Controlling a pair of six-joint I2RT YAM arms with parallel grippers.
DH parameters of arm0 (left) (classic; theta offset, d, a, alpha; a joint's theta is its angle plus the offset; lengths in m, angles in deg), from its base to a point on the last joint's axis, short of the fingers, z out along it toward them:
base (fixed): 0 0 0 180
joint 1: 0 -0.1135 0.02 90
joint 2: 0 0 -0.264 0
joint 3: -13.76 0 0.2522 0
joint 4: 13.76 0 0.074 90
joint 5: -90 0 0 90
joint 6: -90 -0.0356 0 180
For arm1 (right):
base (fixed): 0 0 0 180
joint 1: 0 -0.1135 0.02 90
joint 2: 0 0 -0.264 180
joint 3: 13.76 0 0.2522 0
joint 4: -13.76 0 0.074 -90
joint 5: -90 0 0 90
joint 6: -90 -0.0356 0 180
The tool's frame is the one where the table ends.
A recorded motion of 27 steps. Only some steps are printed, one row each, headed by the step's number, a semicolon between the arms.
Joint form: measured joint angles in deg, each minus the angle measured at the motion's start. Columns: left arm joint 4, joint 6, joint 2, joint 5, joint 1, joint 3; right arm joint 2, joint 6, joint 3, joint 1, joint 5, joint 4.
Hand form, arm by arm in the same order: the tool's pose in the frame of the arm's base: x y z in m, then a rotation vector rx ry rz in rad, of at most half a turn. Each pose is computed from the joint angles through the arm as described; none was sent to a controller.
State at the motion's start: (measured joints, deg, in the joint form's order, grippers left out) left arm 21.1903 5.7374 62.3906 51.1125 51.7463 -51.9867; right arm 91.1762 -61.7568 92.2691 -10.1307 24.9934 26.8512
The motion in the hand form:
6: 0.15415 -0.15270 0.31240 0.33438 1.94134 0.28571; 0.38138 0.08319 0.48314 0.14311 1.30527 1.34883
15: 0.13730 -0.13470 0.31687 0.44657 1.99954 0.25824; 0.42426 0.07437 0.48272 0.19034 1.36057 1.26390
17: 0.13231 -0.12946 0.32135 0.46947 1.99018 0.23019; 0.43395 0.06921 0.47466 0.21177 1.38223 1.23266
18: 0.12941 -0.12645 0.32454 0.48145 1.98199 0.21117; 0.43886 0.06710 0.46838 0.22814 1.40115 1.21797
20: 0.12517 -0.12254 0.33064 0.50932 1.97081 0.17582; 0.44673 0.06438 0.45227 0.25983 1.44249 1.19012
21: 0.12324 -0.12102 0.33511 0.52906 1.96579 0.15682; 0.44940 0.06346 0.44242 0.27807 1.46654 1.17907
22: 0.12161 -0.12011 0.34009 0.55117 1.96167 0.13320; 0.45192 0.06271 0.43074 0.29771 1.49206 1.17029
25: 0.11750 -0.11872 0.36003 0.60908 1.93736 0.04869; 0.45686 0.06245 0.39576 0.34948 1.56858 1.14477
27: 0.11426 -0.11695 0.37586 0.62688 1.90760 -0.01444; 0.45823 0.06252 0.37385 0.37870 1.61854 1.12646
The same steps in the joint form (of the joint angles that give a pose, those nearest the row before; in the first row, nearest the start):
6: 6.62 0.00 -3.13 -2.19 0.09 0.09; 5.20 -0.11 5.11 0.13 1.18 -3.91
15: 15.61 -0.96 -8.02 -7.15 0.09 -0.35; 14.43 2.82 17.99 2.21 0.24 -12.11
17: 16.29 -2.12 -9.97 -8.65 0.09 -0.37; 15.91 3.78 18.75 3.02 -0.20 -13.18
18: 16.57 -2.82 -11.10 -9.57 0.09 -0.48; 16.55 4.20 18.69 3.34 -0.48 -13.88
20: 17.29 -4.02 -12.57 -11.52 0.09 -1.12; 17.24 5.07 17.07 3.76 -1.11 -14.53
21: 17.97 -4.74 -13.05 -12.72 0.09 -1.90; 17.27 5.35 15.50 3.89 -1.42 -14.60
22: 18.69 -5.40 -13.31 -14.19 0.09 -2.91; 17.24 5.51 13.48 4.00 -1.68 -14.34
25: 20.57 -7.17 -13.42 -18.82 0.09 -7.08; 17.20 6.10 7.54 4.04 -2.45 -13.51
27: 21.22 -7.91 -13.55 -21.55 0.09 -10.14; 17.20 6.62 3.93 4.02 -2.89 -13.16

